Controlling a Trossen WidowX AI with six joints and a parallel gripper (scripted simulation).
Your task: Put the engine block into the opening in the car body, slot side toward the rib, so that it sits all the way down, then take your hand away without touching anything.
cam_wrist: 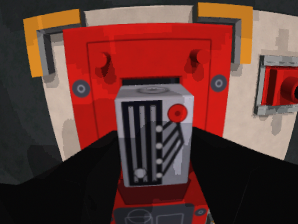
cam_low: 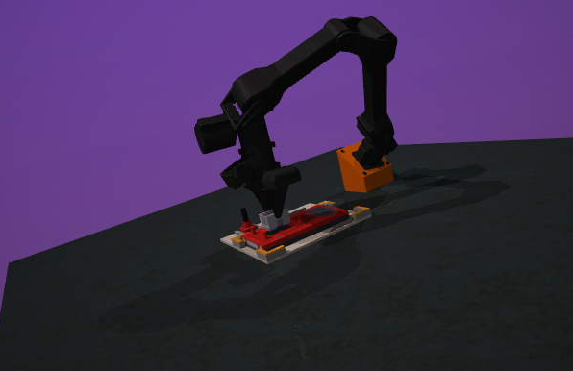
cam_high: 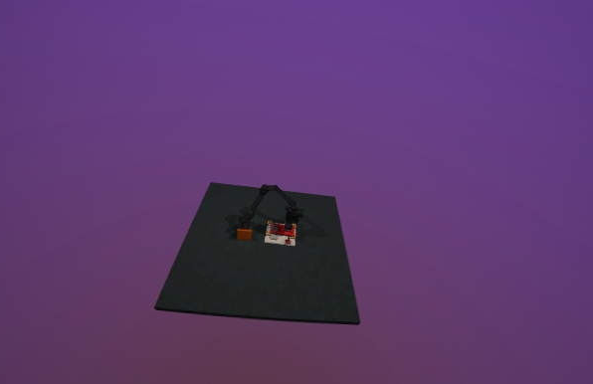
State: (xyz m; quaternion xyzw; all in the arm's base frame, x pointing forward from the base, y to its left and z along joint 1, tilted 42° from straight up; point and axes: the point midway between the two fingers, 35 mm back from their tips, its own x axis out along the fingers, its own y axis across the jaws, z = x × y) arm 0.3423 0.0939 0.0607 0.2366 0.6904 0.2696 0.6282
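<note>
The engine block is 1 cm below my gripper tip. From my gripper tip the other things lie so: dark upright peg (2 cm ahead, 11 cm to the right, 2 cm below); cream base plate (4 cm behind, 2 cm to the right, 4 cm below).
</note>
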